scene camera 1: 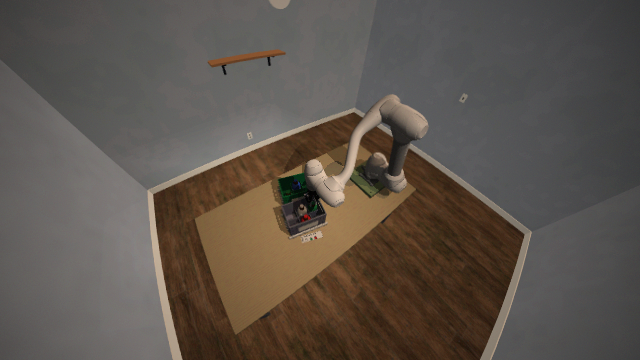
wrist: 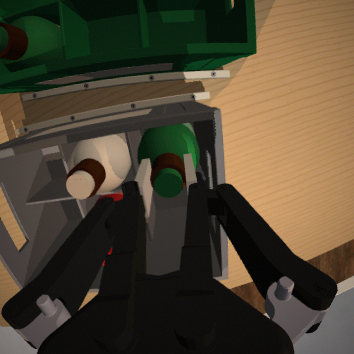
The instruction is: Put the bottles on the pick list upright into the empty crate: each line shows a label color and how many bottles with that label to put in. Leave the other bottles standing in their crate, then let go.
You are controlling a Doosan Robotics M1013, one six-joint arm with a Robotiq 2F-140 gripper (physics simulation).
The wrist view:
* my gripper: 167, 168
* white bottle: 96, 165
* green bottle: 165, 145
